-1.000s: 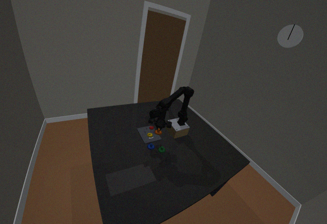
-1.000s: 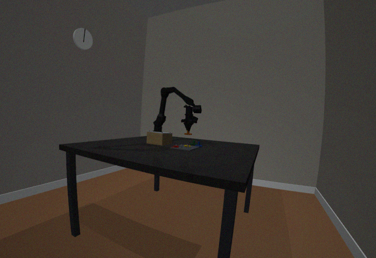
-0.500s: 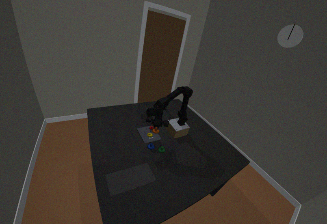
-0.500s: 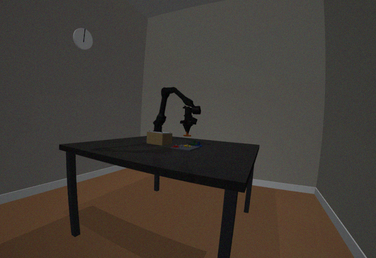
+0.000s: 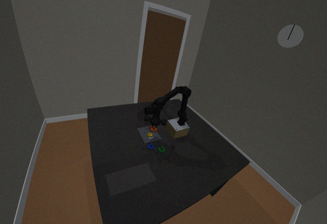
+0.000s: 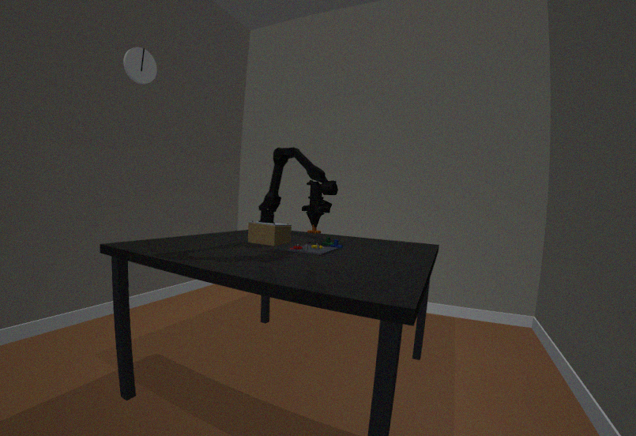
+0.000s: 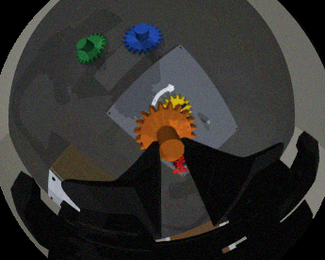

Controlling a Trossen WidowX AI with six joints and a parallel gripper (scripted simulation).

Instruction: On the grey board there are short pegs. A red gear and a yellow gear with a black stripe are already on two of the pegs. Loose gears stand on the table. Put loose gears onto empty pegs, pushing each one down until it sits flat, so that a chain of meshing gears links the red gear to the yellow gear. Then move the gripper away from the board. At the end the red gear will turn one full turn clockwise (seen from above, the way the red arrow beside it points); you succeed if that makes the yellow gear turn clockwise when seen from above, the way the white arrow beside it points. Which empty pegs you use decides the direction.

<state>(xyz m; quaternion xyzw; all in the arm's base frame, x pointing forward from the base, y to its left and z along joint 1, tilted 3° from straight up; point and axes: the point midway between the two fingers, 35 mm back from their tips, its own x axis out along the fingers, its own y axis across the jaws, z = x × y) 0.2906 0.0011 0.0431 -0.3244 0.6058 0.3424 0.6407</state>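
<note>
My gripper tip is now 2 cm past the red gear, 10 cm to the left of it and 9 cm above it. From my gripper tip the other things lie so: yellow gear (3 cm ahead, 1 cm to the right, 9 cm below); then white arrow (2 cm ahead, 2 cm to the left, 10 cm below); then orange gear (1 cm below).
</note>
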